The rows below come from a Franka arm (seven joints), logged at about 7 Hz.
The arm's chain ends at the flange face. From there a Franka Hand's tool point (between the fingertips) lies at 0.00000 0.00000 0.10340 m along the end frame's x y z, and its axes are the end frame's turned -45 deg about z.
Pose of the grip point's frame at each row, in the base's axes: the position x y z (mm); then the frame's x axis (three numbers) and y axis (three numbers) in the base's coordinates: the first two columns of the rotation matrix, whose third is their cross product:
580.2 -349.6 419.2 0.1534 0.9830 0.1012 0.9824 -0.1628 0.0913
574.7 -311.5 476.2 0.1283 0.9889 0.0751 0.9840 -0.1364 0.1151
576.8 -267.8 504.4 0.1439 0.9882 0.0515 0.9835 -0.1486 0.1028
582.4 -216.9 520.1 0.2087 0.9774 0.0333 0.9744 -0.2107 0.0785
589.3 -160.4 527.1 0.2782 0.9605 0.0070 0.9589 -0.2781 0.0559
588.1 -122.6 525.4 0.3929 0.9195 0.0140 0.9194 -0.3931 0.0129
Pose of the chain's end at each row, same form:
569.2 -358.4 521.6 0.8031 0.5800 0.1361 0.5862 -0.8102 -0.0070
561.9 -317.6 578.6 0.7865 0.6028 0.1345 0.6051 -0.7957 0.0283
565.5 -271.5 607.1 0.7972 0.5937 0.1091 0.5937 -0.8038 0.0363
573.7 -218.6 623.1 0.8366 0.5421 0.0791 0.5414 -0.8401 0.0320
583.5 -159.5 630.3 0.8748 0.4825 0.0445 0.4813 -0.8758 0.0346
586.3 -123.4 628.8 0.9279 0.3722 0.0190 0.3723 -0.9281 -0.0008

